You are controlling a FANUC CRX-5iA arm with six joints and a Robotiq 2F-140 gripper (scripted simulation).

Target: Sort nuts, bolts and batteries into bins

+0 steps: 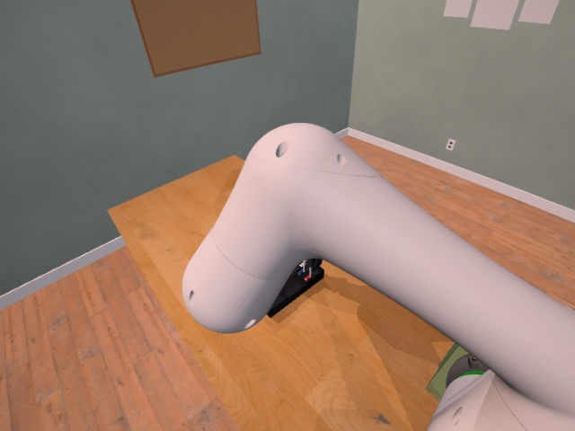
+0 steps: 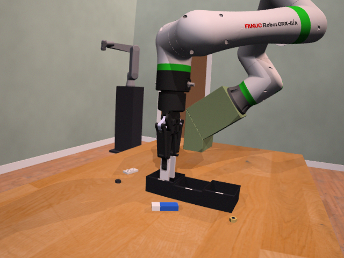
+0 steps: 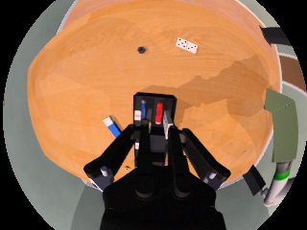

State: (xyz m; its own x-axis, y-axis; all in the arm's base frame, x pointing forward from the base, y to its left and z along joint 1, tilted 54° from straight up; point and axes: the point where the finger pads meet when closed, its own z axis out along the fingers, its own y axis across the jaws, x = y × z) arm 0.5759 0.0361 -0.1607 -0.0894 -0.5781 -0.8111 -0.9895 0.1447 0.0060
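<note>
The red battery is 50 mm below my hand. Also, from my hand: blue-and-white eraser 120 mm ahead, 40 mm to the left, 60 mm below; then black three-compartment bin 20 mm ahead, 80 mm to the left, 40 mm below; then blue battery 30 mm ahead, 50 mm below.
</note>
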